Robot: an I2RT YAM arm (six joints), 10 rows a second.
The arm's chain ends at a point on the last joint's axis. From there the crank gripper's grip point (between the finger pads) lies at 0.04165 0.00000 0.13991 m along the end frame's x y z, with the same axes.
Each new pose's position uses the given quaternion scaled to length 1; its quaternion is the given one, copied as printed.
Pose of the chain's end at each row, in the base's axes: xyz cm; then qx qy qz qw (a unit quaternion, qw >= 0):
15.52, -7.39, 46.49, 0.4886, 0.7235, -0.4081, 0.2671
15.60, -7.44, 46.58, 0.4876, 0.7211, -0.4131, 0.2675
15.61, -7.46, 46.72, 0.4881, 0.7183, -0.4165, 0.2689
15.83, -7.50, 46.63, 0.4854, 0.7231, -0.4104, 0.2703
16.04, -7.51, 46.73, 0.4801, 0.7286, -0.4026, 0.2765
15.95, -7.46, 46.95, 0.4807, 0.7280, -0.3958, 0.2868
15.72, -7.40, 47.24, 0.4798, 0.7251, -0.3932, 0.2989
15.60, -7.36, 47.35, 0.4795, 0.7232, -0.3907, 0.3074
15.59, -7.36, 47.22, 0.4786, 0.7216, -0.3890, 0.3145
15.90, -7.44, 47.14, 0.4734, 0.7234, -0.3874, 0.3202
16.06, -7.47, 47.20, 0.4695, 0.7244, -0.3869, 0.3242
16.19, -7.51, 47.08, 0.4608, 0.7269, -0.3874, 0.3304
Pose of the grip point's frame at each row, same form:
13.77, -17.27, 35.88, 0.4886, 0.7235, -0.4081, 0.2671
13.77, -17.42, 36.08, 0.4876, 0.7211, -0.4131, 0.2675
13.75, -17.52, 36.30, 0.4881, 0.7183, -0.4165, 0.2689
14.13, -17.48, 36.11, 0.4854, 0.7231, -0.4104, 0.2703
14.66, -17.45, 36.13, 0.4801, 0.7286, -0.4026, 0.2765
14.91, -17.41, 36.32, 0.4807, 0.7280, -0.3958, 0.2868
15.00, -17.47, 36.70, 0.4798, 0.7251, -0.3932, 0.2989
15.12, -17.50, 36.86, 0.4795, 0.7232, -0.3907, 0.3074
15.30, -17.57, 36.79, 0.4786, 0.7216, -0.3890, 0.3145
15.81, -17.70, 36.76, 0.4734, 0.7234, -0.3874, 0.3202
16.10, -17.78, 36.87, 0.4695, 0.7244, -0.3869, 0.3242
16.43, -17.93, 36.86, 0.4608, 0.7269, -0.3874, 0.3304

